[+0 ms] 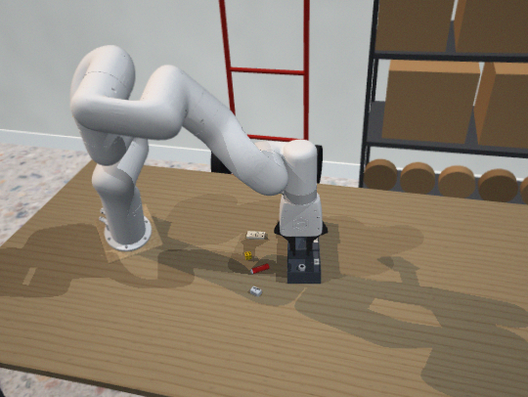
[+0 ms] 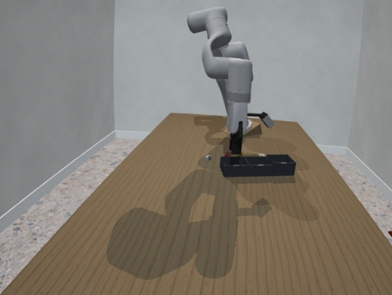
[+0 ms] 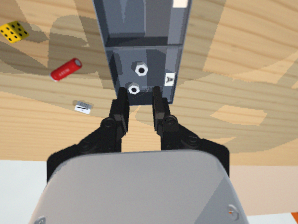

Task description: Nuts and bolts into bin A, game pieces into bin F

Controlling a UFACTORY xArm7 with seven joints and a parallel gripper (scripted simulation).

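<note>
My gripper is now 16 cm past the white domino, 9 cm to the right of it and 8 cm above it. Also, from my hand: metal piece (11 cm to the right, 8 cm below, 8 cm behind); then dark bin (8 cm to the left, 7 cm below, 2 cm behind); then red cylinder (10 cm behind, 8 cm below, 3 cm to the right).
</note>
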